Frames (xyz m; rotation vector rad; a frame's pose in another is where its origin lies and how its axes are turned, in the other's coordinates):
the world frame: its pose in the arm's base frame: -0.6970 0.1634 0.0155 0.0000 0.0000 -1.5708
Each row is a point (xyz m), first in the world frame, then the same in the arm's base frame.
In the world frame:
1: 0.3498 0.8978 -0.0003
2: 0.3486 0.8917 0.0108
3: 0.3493 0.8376 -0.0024
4: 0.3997 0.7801 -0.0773
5: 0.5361 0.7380 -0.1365
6: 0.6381 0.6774 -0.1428
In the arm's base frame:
1: 0.2008 -0.1864 0.0152
2: 0.1947 -0.1852 0.0263
3: 0.1406 -0.1859 0.0131
4: 0.0831 -0.2363 -0.0618
5: 0.0410 -0.3727 -0.1210
6: -0.0196 -0.4747 -0.1273

